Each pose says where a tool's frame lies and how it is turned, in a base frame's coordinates. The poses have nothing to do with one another.
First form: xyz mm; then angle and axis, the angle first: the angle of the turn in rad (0 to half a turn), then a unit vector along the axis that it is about.
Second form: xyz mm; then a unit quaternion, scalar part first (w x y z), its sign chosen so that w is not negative. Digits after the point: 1 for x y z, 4 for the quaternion.
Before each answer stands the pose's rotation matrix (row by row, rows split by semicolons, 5 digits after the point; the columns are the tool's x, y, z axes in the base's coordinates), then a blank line. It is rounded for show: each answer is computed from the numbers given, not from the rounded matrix.
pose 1, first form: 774.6 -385.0 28.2 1.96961 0.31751 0.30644 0.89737
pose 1, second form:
-0.24836 -0.69187 0.67796; 0.96203 -0.25795 0.08919; 0.11318 0.67437 0.72967

774.6 -385.0 28.2 0.5530 0.2645 0.2553 0.7477
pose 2, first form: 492.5 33.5 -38.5 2.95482 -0.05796 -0.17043 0.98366
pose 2, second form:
-0.97595 -0.16307 -0.14468; 0.20224 -0.92502 -0.32161; -0.08139 -0.34314 0.93575

492.5 33.5 -38.5 0.0933 -0.0577 -0.1697 0.9794
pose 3, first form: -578.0 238.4 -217.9 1.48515 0.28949 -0.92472 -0.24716
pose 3, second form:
0.16218 0.00146 -0.98676; -0.49105 0.86750 -0.07943; 0.85590 0.49743 0.14140

-578.0 238.4 -217.9 0.7367 0.1957 -0.6253 -0.1671
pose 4, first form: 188.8 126.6 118.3 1.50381 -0.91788 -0.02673 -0.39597
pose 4, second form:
0.85304 0.41797 0.31245; -0.37219 0.06760 0.92569; 0.36579 -0.90594 0.21323

188.8 126.6 118.3 0.7304 -0.6269 -0.0183 -0.2705
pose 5, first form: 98.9 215.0 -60.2 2.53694 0.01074 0.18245 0.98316
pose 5, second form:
-0.82249 -0.55533 0.12296; 0.56247 -0.76203 0.32084; -0.08447 0.33305 0.93912

98.9 215.0 -60.2 0.2977 0.0103 0.1742 0.9386
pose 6, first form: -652.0 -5.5 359.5 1.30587 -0.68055 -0.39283 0.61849
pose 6, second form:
0.60372 -0.39957 -0.68983; 0.79426 0.37575 0.47746; 0.06842 -0.83615 0.54421

-652.0 -5.5 359.5 0.7943 -0.4134 -0.2387 0.3757
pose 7, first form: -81.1 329.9 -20.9 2.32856 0.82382 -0.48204 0.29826
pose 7, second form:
0.45784 -0.88670 0.06445; -0.45340 -0.29523 -0.84099; 0.76473 0.35581 -0.53720

-81.1 329.9 -20.9 0.3954 0.7567 -0.4428 0.2740
